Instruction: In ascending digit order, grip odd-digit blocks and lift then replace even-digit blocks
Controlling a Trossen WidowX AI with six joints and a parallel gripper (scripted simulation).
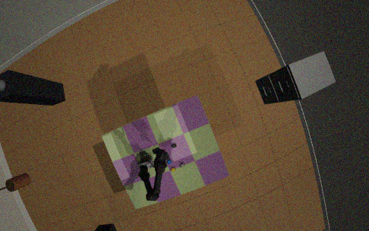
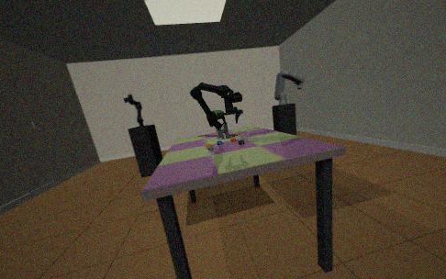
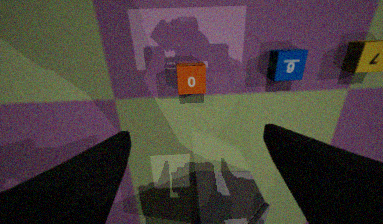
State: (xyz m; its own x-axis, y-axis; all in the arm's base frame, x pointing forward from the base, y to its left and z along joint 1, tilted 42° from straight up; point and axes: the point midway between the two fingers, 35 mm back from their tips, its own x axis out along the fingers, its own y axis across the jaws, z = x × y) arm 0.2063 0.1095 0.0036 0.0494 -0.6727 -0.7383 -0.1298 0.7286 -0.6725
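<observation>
Now: gripper tip 110 mm above the orange block and 10 mm short of it. From my gripper tip the other things lie so: dark block 130 mm ahead, 110 mm below, 40 mm to the left; blue block 110 mm to the right, 110 mm below, 30 mm ahead; yellow block 200 mm to the right, 110 mm below, 50 mm ahead.
</observation>
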